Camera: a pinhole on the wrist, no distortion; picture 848 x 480 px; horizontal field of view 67.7 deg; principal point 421.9 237.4 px. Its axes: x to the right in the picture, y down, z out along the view. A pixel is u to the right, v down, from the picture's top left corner.
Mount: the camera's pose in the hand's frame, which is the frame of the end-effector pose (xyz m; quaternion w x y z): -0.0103 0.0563 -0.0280 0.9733 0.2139 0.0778 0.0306
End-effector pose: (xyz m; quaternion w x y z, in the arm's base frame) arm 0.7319 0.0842 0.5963 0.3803 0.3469 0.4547 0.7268
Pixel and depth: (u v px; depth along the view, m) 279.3 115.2 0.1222
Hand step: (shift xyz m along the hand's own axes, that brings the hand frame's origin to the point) -0.0168 -0.0180 0.0754
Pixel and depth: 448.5 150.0 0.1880
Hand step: 0.0291 -0.0439 0.1285
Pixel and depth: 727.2 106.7 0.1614
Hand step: 0.0940 -0.0331 0.0918
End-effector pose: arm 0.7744 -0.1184 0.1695 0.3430 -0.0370 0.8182 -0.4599
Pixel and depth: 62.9 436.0 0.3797
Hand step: -0.1636 -0.0119 0.3924
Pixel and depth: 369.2 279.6 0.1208
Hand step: -0.0006 0.0130 0.0851
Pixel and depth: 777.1 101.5 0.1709
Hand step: 0.1135 -0.0384 0.0964
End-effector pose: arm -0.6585 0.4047 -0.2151 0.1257 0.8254 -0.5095 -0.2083
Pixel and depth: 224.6 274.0 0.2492
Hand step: -0.0464 -0.0404 0.2122
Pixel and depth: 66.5 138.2 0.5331
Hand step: -0.2159 -0.2668 0.4561
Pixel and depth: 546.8 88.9 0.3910
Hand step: 0.1326 -0.1807 0.2731
